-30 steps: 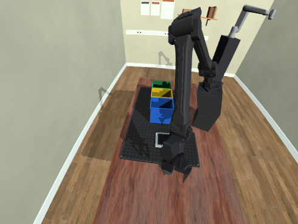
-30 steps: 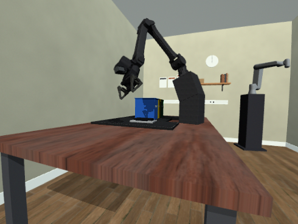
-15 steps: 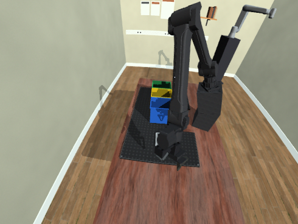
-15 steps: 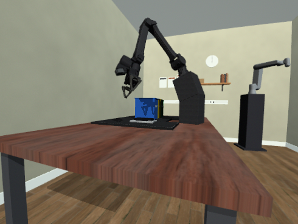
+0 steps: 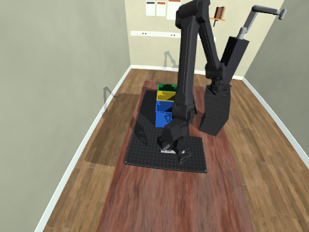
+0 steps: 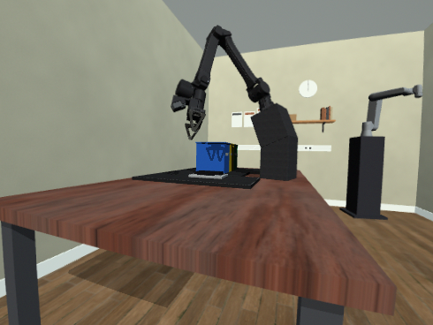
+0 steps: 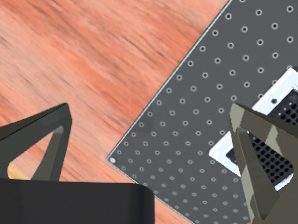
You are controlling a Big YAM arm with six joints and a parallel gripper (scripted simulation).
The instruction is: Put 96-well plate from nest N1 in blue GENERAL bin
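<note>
The 96-well plate lies 4 cm behind my hand, 16 cm to the right of it and 17 cm below it. Also, from my hand: blue bin (2 cm behind, 39 cm to the right, 10 cm below); then yellow bin (4 cm behind, 52 cm to the right, 10 cm below); then grey plate nest (4 cm behind, 16 cm to the right, 19 cm below).
</note>
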